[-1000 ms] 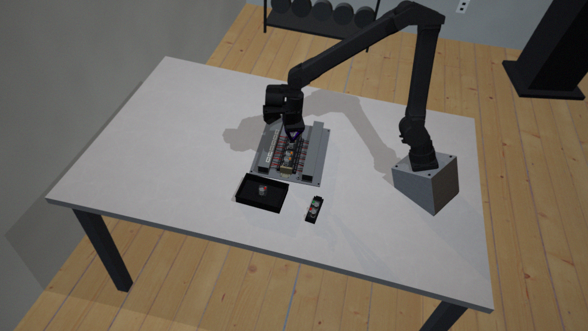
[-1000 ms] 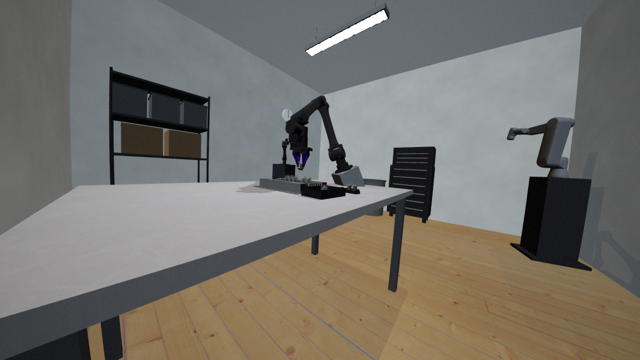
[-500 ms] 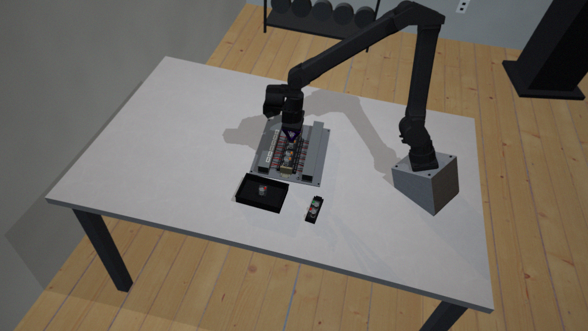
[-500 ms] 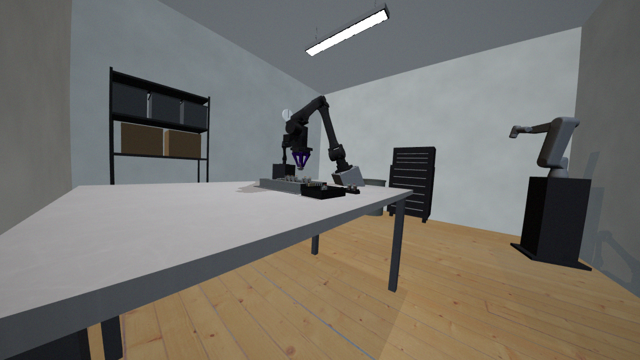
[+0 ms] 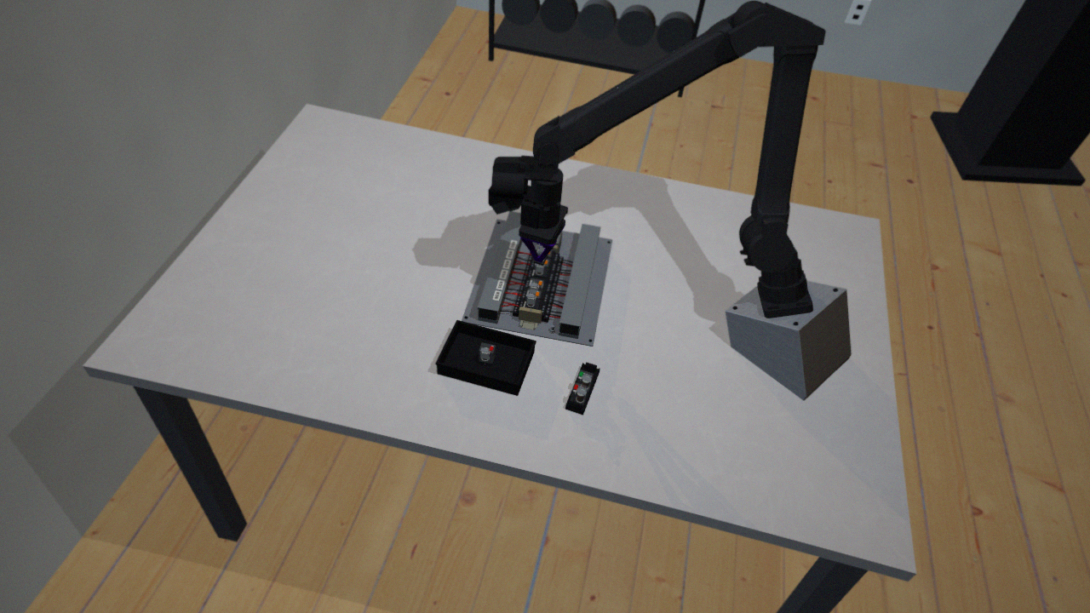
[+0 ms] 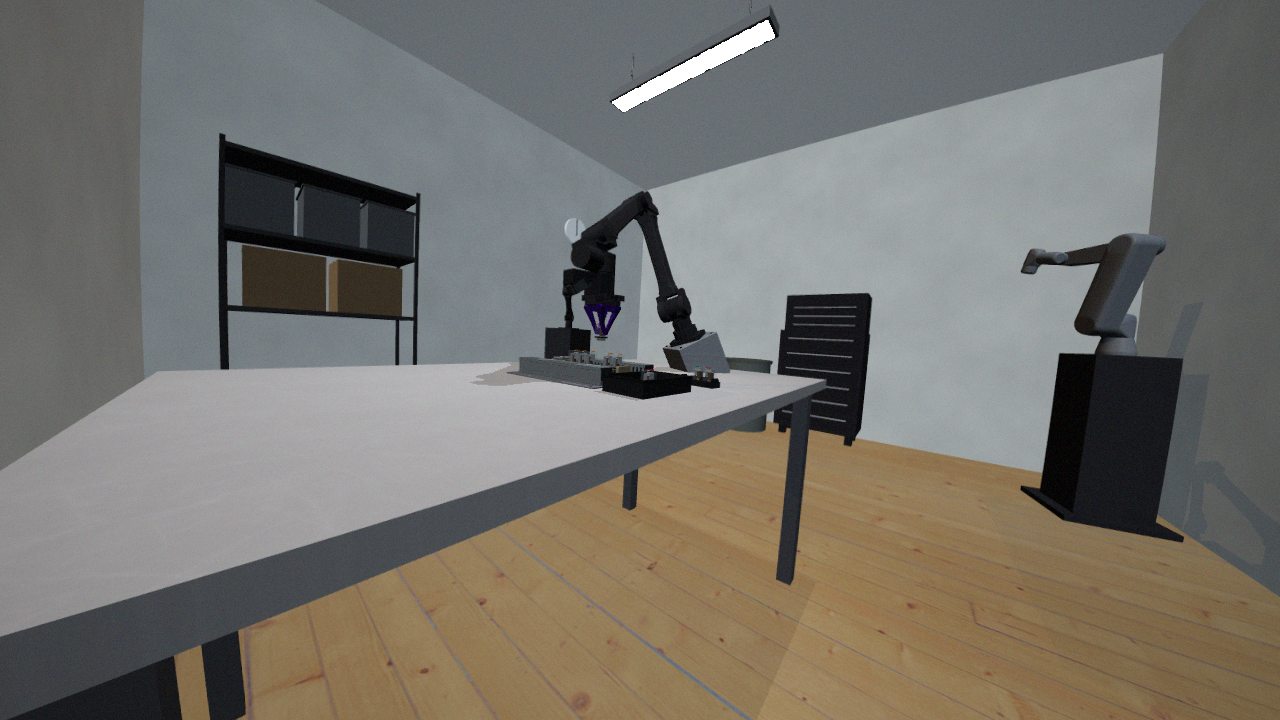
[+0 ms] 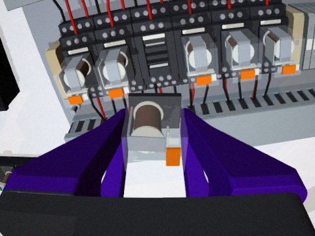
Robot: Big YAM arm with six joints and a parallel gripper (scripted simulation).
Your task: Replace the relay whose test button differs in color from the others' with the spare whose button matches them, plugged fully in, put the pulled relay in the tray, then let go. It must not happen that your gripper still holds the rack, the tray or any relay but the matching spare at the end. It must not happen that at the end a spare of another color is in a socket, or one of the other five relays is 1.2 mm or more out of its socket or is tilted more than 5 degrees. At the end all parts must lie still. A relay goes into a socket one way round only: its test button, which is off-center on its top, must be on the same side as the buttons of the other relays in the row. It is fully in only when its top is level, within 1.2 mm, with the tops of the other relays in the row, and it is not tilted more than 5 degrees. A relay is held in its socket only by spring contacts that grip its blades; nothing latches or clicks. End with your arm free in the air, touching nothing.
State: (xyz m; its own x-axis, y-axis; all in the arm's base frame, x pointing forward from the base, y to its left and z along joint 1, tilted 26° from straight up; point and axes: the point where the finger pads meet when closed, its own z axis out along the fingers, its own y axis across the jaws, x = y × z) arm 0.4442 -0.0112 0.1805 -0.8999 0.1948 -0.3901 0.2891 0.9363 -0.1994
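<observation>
My hand is 10 mm past the grey panel, 50 mm to the left of it and 120 mm above it.
</observation>
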